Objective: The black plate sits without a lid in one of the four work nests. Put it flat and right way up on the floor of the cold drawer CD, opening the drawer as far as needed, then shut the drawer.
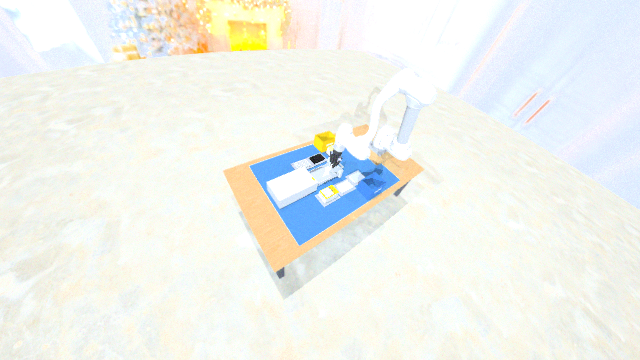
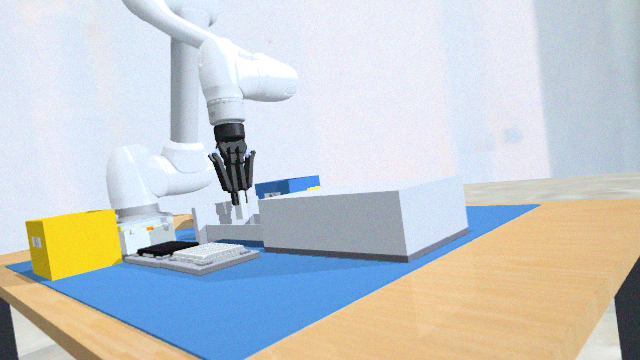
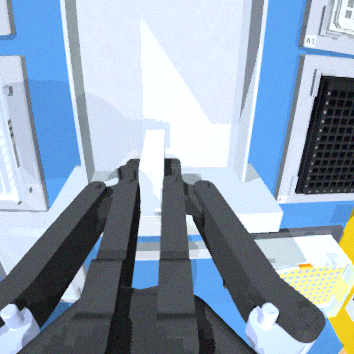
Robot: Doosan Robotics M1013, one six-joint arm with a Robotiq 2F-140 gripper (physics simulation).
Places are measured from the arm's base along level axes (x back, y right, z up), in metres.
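Pixels of known places: gripper, fingertip midpoint: [image 1: 330, 170] [image 2: 242, 219] [image 3: 155, 145]; arm's base, origin of the base link: [image 1: 377, 148].
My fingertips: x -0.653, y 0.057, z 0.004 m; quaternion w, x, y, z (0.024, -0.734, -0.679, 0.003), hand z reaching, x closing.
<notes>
Ahead of a thing's pixels: the offset from my fingertips to its middle. "spot": to the spot under its first point.
The black plate {dx +0.021, dy +0.195, dz -0.027 m} [image 1: 317, 159] [image 2: 167, 248] [image 3: 332, 140] lies flat, grid side up and without a lid, in a grey work nest beside the drawer. The cold drawer {dx -0.076, dy +0.014, dz +0.003 m} [image 1: 324, 175] [image 2: 235, 233] [image 3: 110, 100] stands open, drawn out of the pale grey cabinet [image 1: 292, 186] [image 2: 340, 220]. Its label does not show. My gripper [image 1: 334, 166] [image 2: 240, 202] [image 3: 155, 145] is shut with nothing held. It points down near the drawer's front panel {spot: dx +0.044, dy +0.079, dz +0.034 m} [image 3: 255, 202], and a pale bar shows at its fingertips. Whether the tips touch the panel is hard to tell.
A white plate {dx -0.145, dy +0.208, dz -0.027 m} [image 1: 301, 164] [image 2: 210, 252] sits in the nest next to the black plate. A yellow box {dx +0.219, dy +0.305, dz +0.014 m} [image 1: 325, 142] [image 2: 82, 245] stands near the table edge. A blue box {dx +0.153, dy -0.331, dz +0.014 m} [image 1: 372, 186] [image 2: 287, 186] and a yellow-and-white plate {dx -0.189, dy -0.168, dz -0.002 m} [image 1: 329, 192] stand across the drawer.
</notes>
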